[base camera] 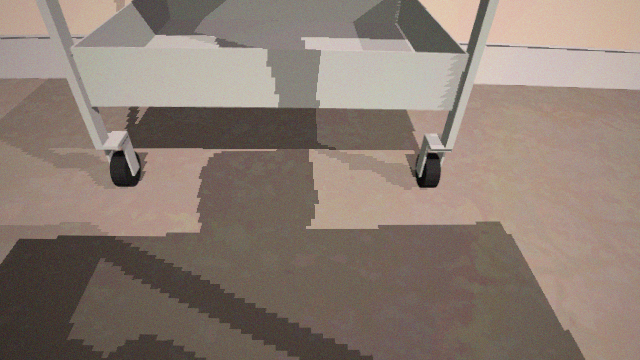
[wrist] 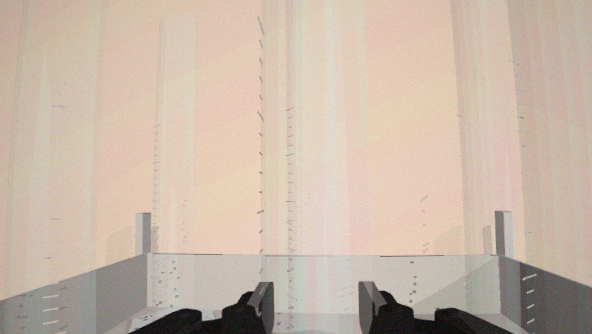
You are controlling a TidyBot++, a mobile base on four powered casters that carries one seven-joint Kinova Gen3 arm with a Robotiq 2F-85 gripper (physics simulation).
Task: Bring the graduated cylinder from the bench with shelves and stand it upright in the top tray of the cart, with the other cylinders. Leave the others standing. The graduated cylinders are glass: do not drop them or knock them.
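Frame: origin at the arm's base, x right, y ahead, z up, level; metres.
Where they show: gripper, fingertip midpoint: (wrist: 316, 301).
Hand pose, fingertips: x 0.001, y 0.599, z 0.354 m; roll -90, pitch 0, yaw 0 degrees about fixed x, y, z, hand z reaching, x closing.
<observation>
Each offset is from my fingertips to the top centre of the thing. "*": to the spot under its first point.
My gripper (wrist: 316, 301) is shut on a clear glass graduated cylinder {* dx +0.003, dy -0.056, dz +0.069 m} (wrist: 325, 150), which stands upright between the fingers at the middle of the wrist view, with dark scale marks along its left side. Its lower end is out of view, so I cannot tell whether it touches the tray floor. The top tray (wrist: 225, 280) of the cart is behind and around the fingers. Other clear upright cylinders show: a narrow one {dx -0.150, dy +0.172, dz +0.247 m} (wrist: 177, 125) left of the held one, a wide one {* dx -0.131, dy -0.014, dz +0.069 m} (wrist: 55, 165) at the far left and one {* dx +0.148, dy +0.103, dz +0.087 m} (wrist: 490, 150) at the right. Their bases are hidden or faint.
In the base camera view the cart's lower tray {* dx -0.122, dy -0.101, dz -0.584 m} (base camera: 175, 77) is straight ahead, between two front legs on black casters (base camera: 125, 169) (base camera: 428, 170). Two cart corner posts (wrist: 143, 232) (wrist: 502, 232) rise behind the top tray. A wall (wrist: 410, 125) is behind the cart.
</observation>
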